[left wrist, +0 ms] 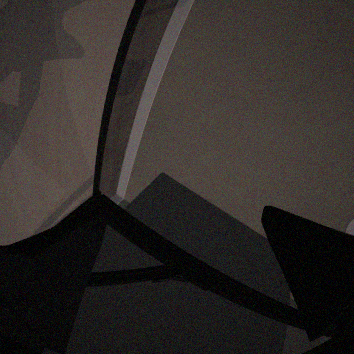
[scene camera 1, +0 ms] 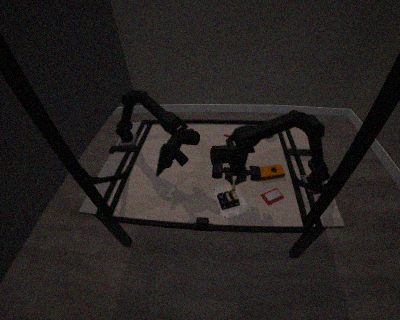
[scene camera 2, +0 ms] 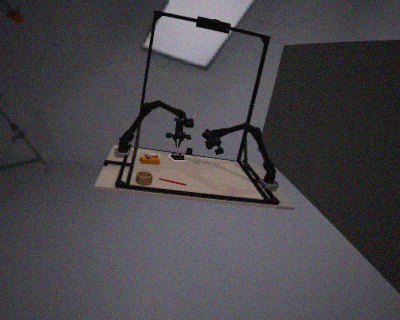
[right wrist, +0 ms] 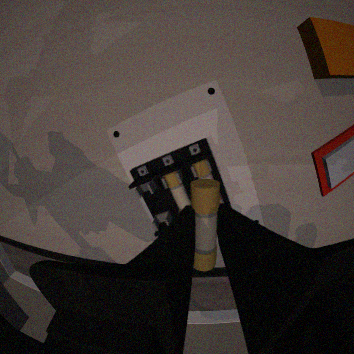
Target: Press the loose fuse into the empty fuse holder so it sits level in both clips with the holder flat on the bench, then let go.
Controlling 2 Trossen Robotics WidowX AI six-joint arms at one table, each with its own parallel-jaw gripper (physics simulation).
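Frame: origin at the left arm's base, x ahead, y left, z up, level; centimetres.
Seen in the pictures: left gripper, fingertip midpoint: (left wrist: 186, 215) (scene camera 1: 157, 173); right gripper, fingertip midpoint: (scene camera 1: 233, 184) (scene camera 2: 177, 147) (right wrist: 203, 211); left arm's base, origin of the base link: (scene camera 1: 127, 139) (scene camera 2: 268, 182); right arm's base, origin of the base link: (scene camera 1: 314, 181) (scene camera 2: 122, 151).
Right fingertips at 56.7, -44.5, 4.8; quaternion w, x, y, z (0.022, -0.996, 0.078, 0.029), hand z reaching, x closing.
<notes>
Pixels of each thing's top centre, then the offset from my right fingertips to it, as dx, dy, dz. "spot": a spot on its surface instead.
- loose fuse, middle of its top: (right wrist: 205, 236) (scene camera 1: 233, 184) -0.1, -0.7, +1.2
- left slot, surface spot: (right wrist: 154, 201) spot: -5.2, -2.5, -8.5
- orange box, middle of its top: (scene camera 1: 271, 169) (scene camera 2: 150, 158) +21.4, +11.4, -6.2
- red-framed card, middle of its top: (right wrist: 346, 160) (scene camera 1: 272, 194) +18.5, -2.0, -8.2
- tape roll, middle of its top: (scene camera 2: 144, 174) +29.1, +43.9, -4.6
- red stick, middle of its top: (scene camera 1: 238, 137) (scene camera 2: 172, 181) +10.9, +42.1, -9.0
My right gripper (scene camera 1: 233, 181) (scene camera 2: 178, 143) (right wrist: 203, 211) is shut on the loose fuse (scene camera 1: 233, 184) (right wrist: 204, 225), a pale tube with yellow end caps. It hangs a little above the black fuse holder (scene camera 1: 224, 200) (scene camera 2: 177, 155) (right wrist: 175, 159), which lies flat on a white plate (scene camera 1: 230, 213) (right wrist: 168, 119). In the right wrist view the holder's middle and right slots each hold a fuse, and the left slot (right wrist: 154, 201) is empty. The held fuse overlaps the right slot in that view. My left gripper (scene camera 1: 159, 173) (scene camera 2: 216, 148) (left wrist: 186, 215) is open and empty, high over the left of the table.
An orange box (scene camera 1: 268, 171) (scene camera 2: 150, 159) (right wrist: 330, 49) and a red-framed card (scene camera 1: 272, 195) (right wrist: 337, 165) lie right of the holder. A tape roll (scene camera 2: 144, 178) and a red stick (scene camera 2: 172, 181) (scene camera 1: 226, 135) lie at the back. A black frame (scene camera 1: 167, 224) rings the table.
</notes>
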